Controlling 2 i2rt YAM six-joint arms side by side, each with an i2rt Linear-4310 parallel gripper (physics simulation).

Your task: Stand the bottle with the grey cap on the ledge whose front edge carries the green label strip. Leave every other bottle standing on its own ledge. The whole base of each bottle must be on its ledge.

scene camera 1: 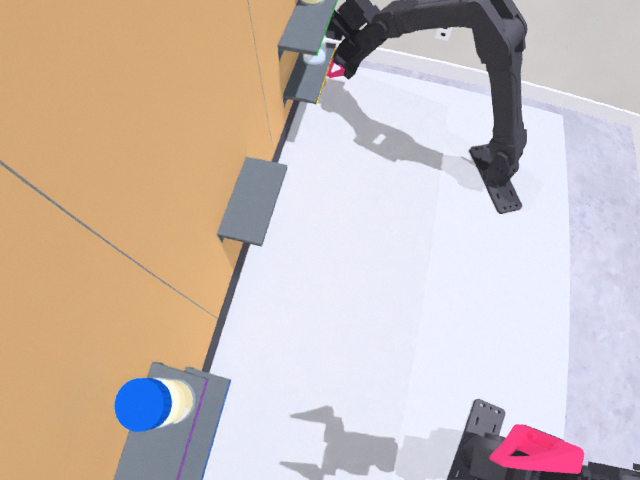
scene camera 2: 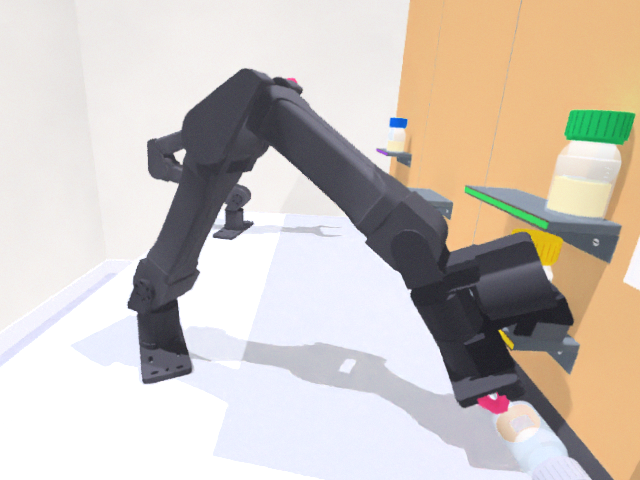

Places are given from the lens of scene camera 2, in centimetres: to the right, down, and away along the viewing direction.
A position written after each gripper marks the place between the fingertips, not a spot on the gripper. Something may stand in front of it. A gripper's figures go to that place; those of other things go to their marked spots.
right gripper (scene camera 2: 501, 411): 22, 21, 42
yellow-capped bottle (scene camera 2: 548, 246): 26, 1, 39
yellow-strip ledge (scene camera 2: 569, 344): 28, 12, 38
green-strip ledge (scene camera 2: 533, 204): 25, -4, 41
orange wall panel (scene camera 2: 559, 63): 31, -23, 44
The marked spots on the orange wall panel and the yellow-capped bottle are 25 cm apart.
